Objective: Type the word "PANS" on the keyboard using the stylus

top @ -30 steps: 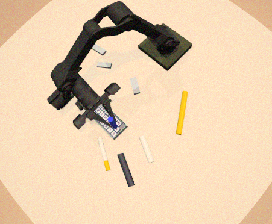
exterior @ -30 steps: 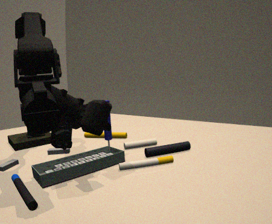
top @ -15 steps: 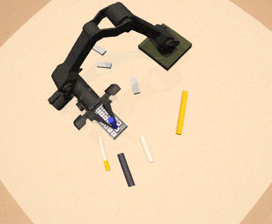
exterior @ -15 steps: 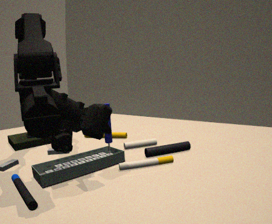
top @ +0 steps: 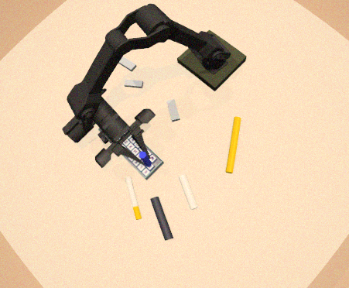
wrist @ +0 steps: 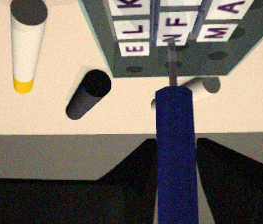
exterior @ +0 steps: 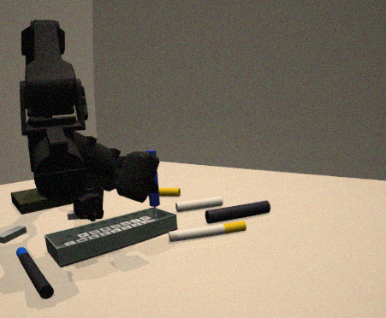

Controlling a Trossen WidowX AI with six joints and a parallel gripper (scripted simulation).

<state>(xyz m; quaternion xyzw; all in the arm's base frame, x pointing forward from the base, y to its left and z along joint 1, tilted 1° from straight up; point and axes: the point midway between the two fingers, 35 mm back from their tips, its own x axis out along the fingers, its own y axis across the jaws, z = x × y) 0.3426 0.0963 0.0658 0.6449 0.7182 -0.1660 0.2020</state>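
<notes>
My gripper tip is now 100 mm short of the white-and-yellow marker, 60 mm above it and 50 mm to the right of it. Also, from my gripper tip: white rod (120 mm to the left, 60 mm below, 30 mm behind); then stylus tip (50 mm below); then stylus (10 mm below).
</notes>
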